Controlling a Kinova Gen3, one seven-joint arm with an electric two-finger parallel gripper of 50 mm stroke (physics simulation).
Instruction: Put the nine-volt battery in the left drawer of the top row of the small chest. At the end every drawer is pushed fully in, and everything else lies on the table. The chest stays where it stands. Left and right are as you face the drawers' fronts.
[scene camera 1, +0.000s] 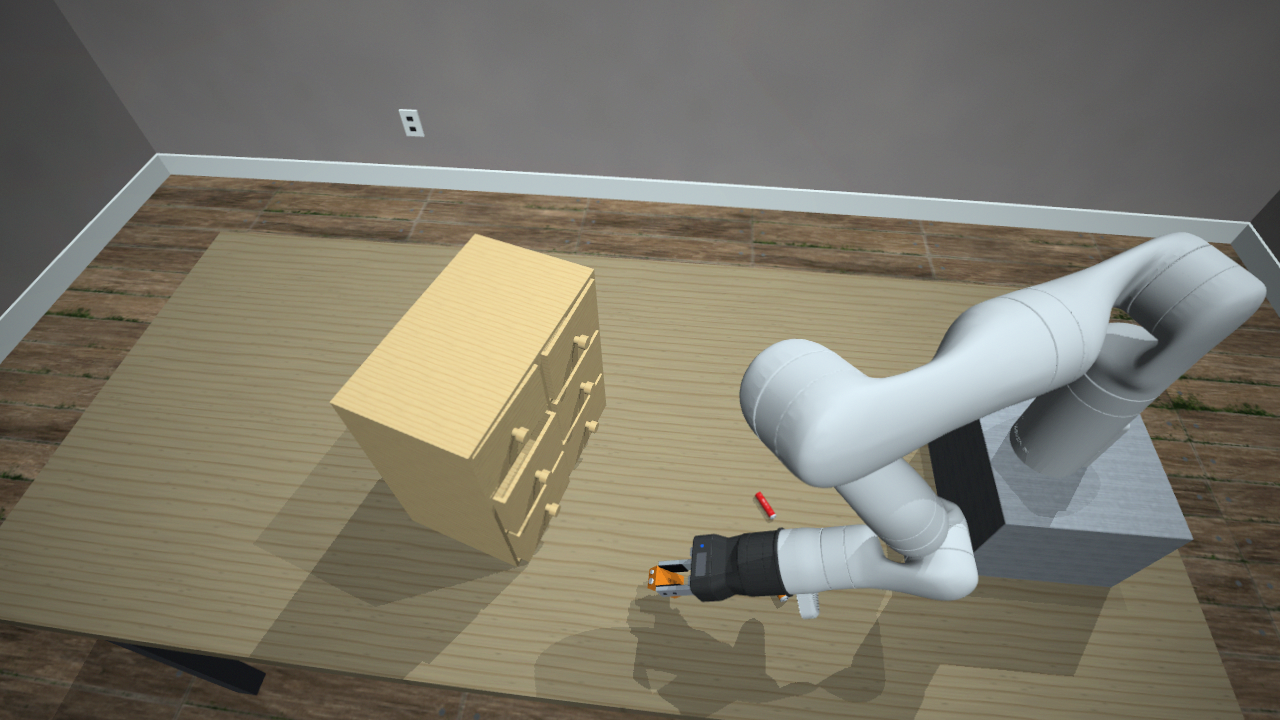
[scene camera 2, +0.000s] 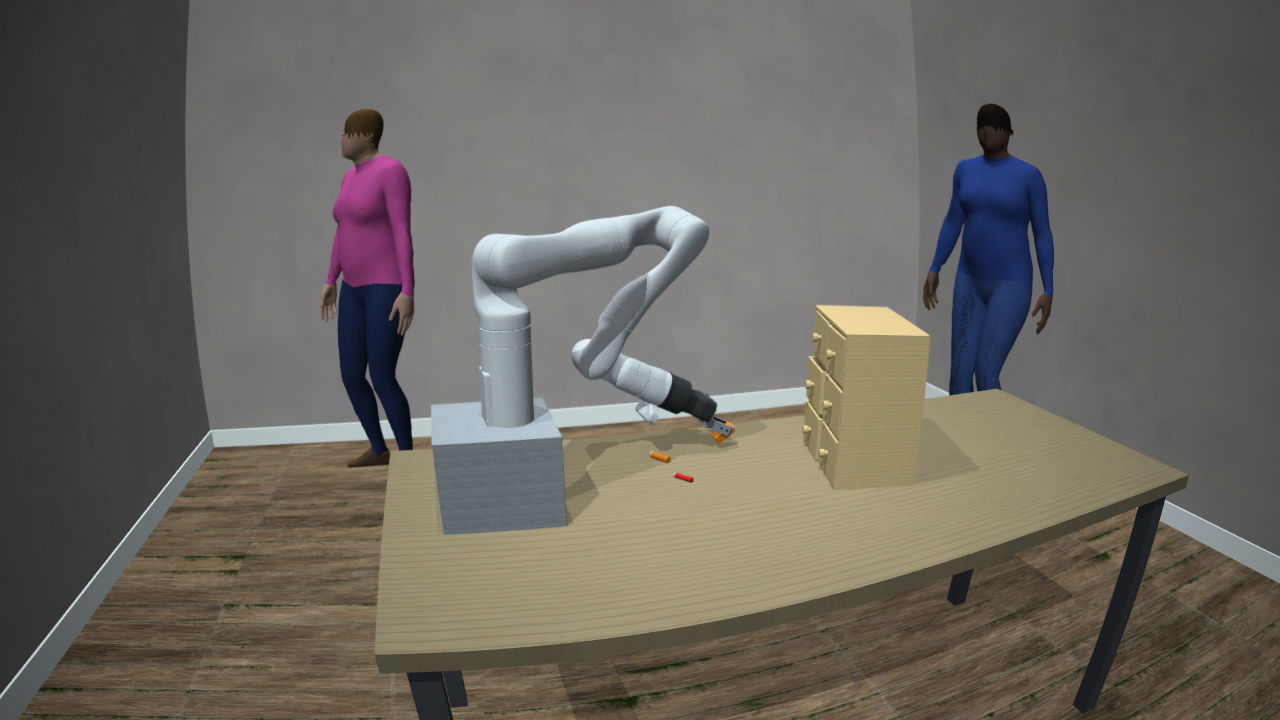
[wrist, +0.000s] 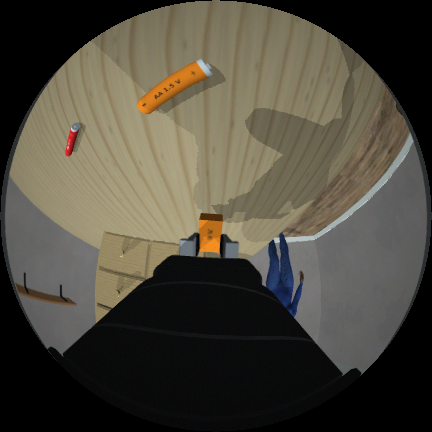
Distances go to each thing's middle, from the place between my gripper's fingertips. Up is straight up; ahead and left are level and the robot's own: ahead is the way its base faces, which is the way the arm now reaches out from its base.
My gripper is now 1 cm past the nine-volt battery (wrist: 210, 224) and 1 cm above it. Also, from my hand: small chest (scene camera 1: 421, 404) 23 cm ahead, 20 cm to the right, 11 cm above; orange cylindrical battery (wrist: 197, 70) 16 cm behind, 1 cm to the right, 4 cm below.
